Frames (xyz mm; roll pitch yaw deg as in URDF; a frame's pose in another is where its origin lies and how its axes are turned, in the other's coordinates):
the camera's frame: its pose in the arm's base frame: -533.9 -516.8 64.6 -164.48 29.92 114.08
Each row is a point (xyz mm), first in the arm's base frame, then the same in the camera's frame.
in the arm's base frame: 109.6 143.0 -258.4
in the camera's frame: 455.6 855.0 -122.8
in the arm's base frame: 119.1 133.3 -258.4
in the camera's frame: 444.6 861.3 -118.0
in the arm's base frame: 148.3 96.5 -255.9
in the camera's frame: 403.9 878.0 -101.3
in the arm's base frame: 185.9 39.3 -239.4
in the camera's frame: 337.1 893.8 -85.5
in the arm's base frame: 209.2 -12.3 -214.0
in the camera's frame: 275.4 895.6 -79.6
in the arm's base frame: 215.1 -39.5 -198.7
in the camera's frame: 244.1 890.2 -77.8
